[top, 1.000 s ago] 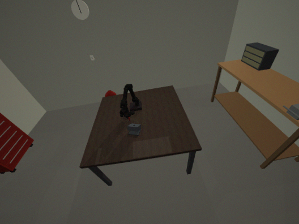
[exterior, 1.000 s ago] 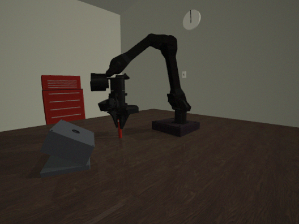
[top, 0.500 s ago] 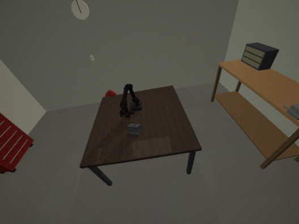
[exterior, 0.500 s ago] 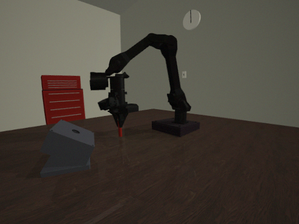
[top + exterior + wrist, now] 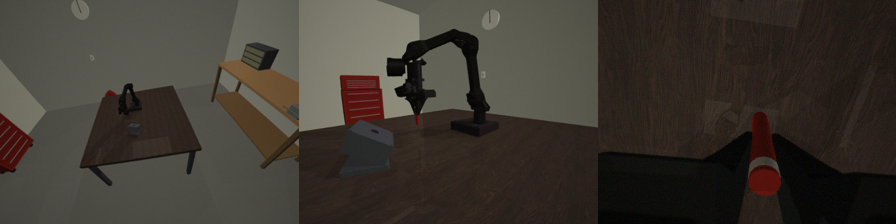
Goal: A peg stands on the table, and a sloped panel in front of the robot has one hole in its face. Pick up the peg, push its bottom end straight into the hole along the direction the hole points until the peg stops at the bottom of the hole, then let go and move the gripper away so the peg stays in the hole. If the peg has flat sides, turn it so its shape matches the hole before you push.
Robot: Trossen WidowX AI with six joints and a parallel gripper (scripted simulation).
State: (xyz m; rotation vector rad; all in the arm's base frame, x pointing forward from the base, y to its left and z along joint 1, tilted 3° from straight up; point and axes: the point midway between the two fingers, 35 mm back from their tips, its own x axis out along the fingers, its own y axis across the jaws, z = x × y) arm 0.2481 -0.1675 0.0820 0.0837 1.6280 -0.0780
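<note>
Now: the grey sloped panel block 21 cm ahead of my gripper tip, 4 cm to the left of it and 4 cm below it. From my gripper tip the other things lie so: red peg: 2 cm above.
</note>
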